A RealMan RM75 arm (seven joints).
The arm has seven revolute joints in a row. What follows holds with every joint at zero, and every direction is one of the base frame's. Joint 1 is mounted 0.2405 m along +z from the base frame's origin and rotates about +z. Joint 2 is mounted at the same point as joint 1 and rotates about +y. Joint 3 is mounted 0.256 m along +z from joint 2 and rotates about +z. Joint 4 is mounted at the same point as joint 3 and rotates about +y. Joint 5 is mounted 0.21 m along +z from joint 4 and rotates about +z. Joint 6 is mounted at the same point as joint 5 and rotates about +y. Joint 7 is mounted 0.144 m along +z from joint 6 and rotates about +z. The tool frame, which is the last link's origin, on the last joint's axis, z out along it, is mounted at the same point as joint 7; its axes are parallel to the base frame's.
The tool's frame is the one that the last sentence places.
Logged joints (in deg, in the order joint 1, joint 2, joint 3, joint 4, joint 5, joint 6, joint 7), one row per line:
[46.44 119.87 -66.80 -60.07 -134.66 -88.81 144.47]
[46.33 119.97 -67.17 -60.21 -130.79 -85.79 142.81]
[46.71 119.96 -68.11 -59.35 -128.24 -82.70 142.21]
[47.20 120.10 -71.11 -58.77 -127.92 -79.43 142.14]
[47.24 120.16 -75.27 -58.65 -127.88 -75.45 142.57]
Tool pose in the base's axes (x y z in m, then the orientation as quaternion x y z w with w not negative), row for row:
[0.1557 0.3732 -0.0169 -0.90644 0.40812 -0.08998 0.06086]
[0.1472 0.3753 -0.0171 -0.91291 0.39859 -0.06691 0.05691]
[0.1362 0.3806 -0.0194 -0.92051 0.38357 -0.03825 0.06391]
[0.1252 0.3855 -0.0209 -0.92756 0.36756 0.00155 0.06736]
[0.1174 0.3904 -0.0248 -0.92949 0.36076 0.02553 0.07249]
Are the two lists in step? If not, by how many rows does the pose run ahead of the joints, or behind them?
The pose runs 2 rows behind the joints: the pose in row i belongs to the joints in row i - 2.
